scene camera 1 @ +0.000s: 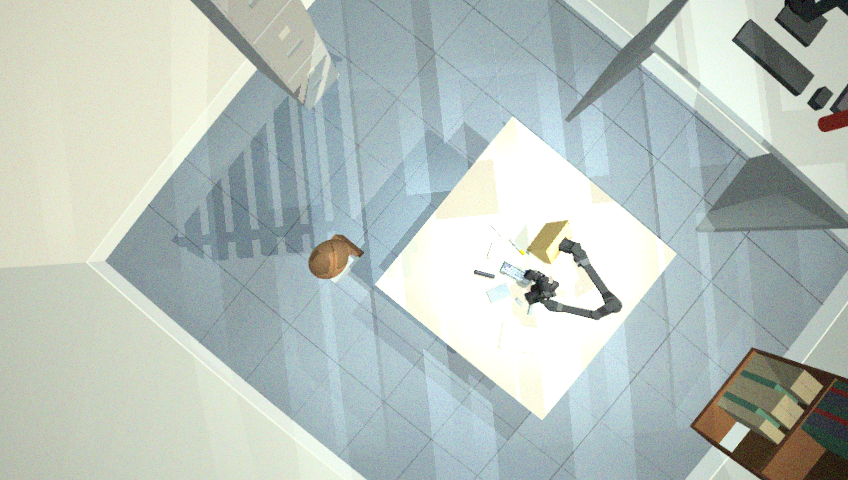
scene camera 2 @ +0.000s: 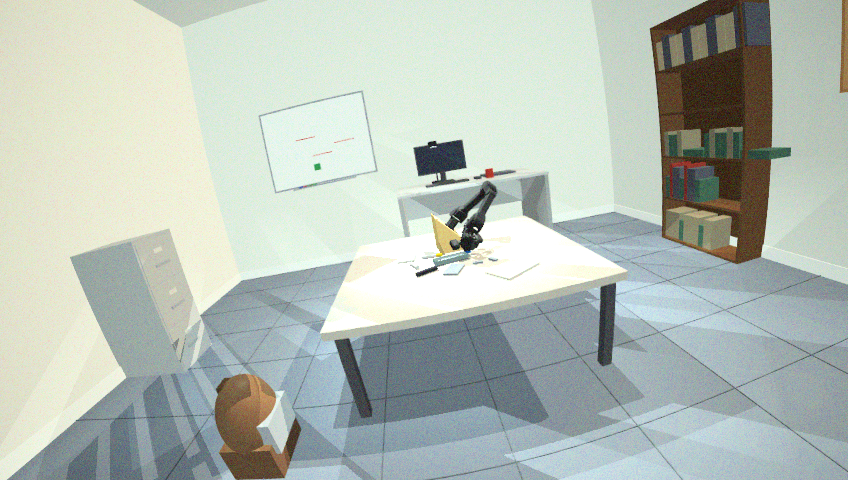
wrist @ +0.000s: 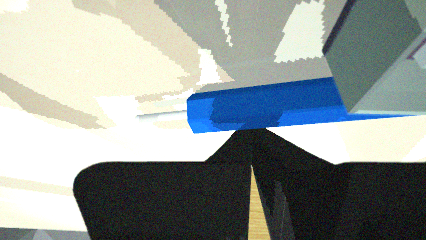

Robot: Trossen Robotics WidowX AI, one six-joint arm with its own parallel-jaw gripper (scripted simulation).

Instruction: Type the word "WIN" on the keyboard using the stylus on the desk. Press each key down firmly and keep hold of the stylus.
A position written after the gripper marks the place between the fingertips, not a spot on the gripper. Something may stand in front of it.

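A blue stylus [wrist: 314, 101] is visible, and so is the gripper [wrist: 249, 132].
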